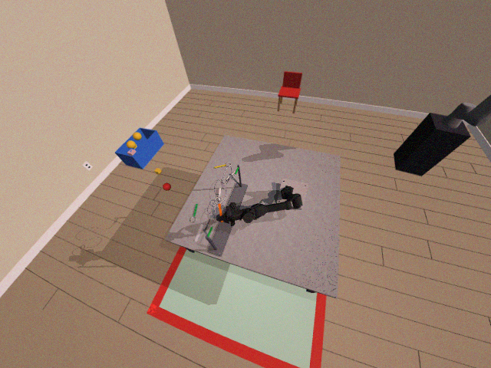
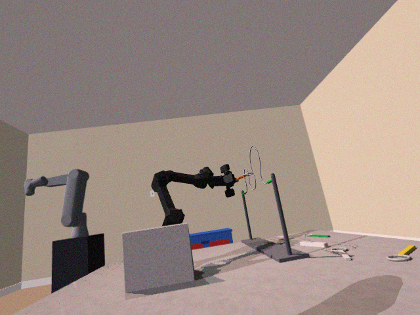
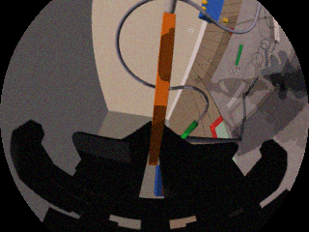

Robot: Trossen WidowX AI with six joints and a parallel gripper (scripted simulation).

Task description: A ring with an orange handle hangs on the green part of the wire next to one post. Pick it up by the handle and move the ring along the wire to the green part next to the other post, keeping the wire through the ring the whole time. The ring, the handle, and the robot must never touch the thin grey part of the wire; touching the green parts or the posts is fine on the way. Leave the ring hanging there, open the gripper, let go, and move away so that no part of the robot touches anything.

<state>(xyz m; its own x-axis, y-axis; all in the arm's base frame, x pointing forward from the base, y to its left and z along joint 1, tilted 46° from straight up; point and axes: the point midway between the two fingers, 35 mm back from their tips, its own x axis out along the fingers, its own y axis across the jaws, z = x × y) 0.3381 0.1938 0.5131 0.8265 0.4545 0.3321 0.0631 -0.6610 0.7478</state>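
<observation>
My gripper tip is 80 mm to the left of the orange-handled ring, 20 mm short of it and 10 mm below it.
</observation>
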